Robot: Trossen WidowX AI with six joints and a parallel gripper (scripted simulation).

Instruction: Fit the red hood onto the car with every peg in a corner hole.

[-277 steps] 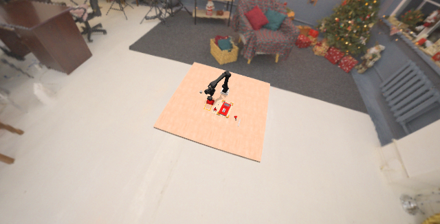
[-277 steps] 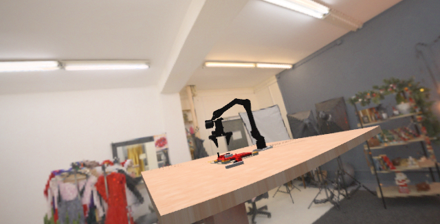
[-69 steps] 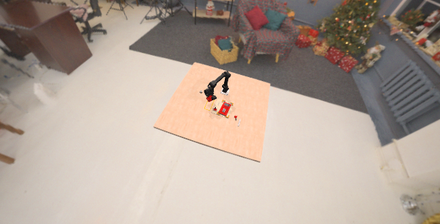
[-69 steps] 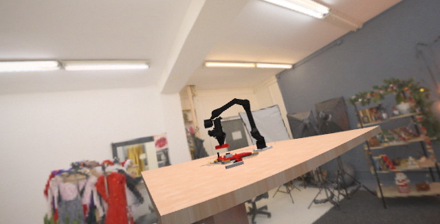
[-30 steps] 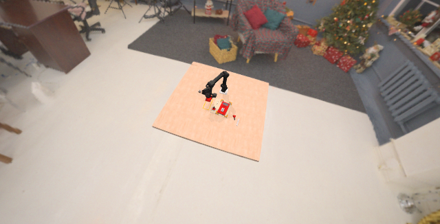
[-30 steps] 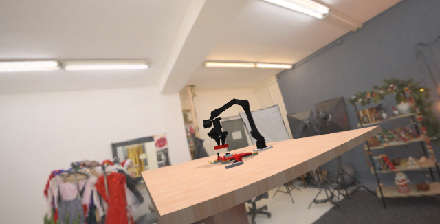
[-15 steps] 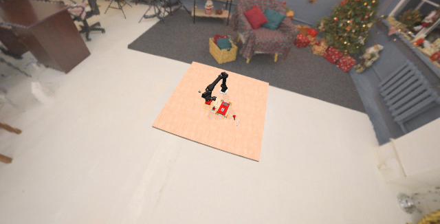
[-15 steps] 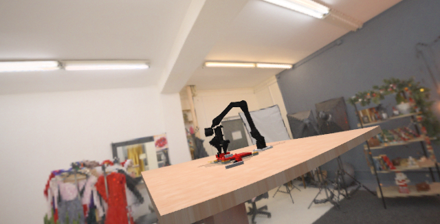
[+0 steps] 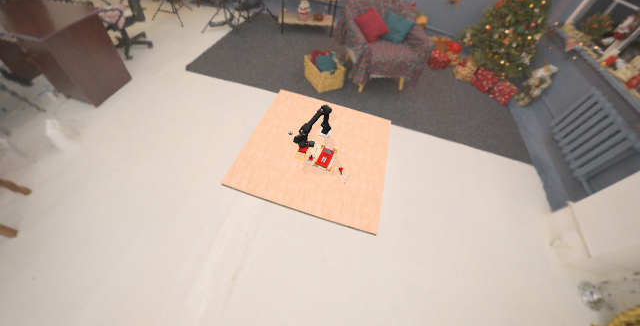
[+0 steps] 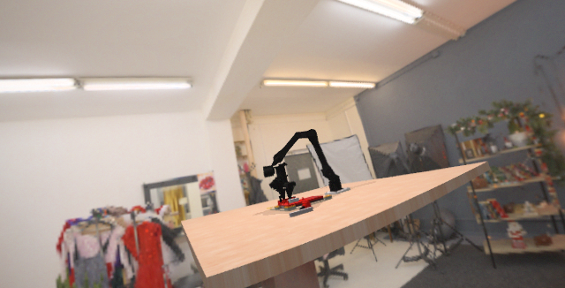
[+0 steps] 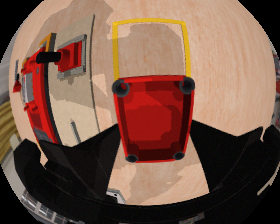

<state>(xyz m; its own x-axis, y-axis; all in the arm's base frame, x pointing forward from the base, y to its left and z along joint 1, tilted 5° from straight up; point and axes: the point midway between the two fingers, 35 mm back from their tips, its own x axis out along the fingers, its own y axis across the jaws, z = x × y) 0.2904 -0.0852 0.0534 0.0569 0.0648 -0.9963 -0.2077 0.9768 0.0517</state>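
The red hood is 1 cm below my gripper tip. From my gripper tip the other things lie so: white piece: 9 cm ahead, 47 cm to the left, 1 cm below.
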